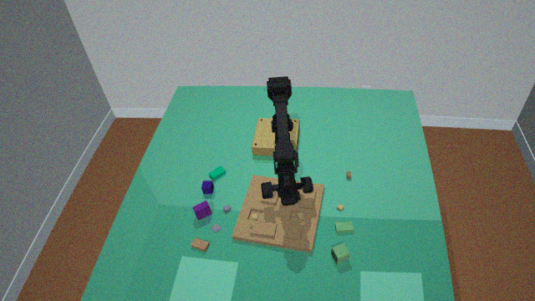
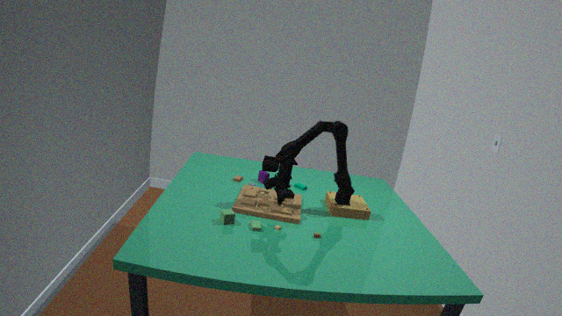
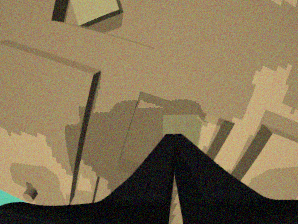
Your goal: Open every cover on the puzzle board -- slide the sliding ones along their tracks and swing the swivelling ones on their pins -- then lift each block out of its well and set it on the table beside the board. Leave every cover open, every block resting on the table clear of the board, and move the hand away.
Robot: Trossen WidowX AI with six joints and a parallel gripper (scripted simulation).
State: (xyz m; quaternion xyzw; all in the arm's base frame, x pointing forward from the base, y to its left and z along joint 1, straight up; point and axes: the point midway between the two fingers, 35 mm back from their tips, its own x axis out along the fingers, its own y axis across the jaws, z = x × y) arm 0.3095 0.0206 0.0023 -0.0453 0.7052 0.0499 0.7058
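My gripper tip is now 50 mm short of the tan puzzle board and 20 mm to the left of it. From my gripper tip the other things lie so: teal block 300 mm to the right, 160 mm behind, 10 mm below; then orange block 320 mm to the right, 180 mm ahead, 10 mm below; then purple cube 330 mm to the right, 80 mm behind.
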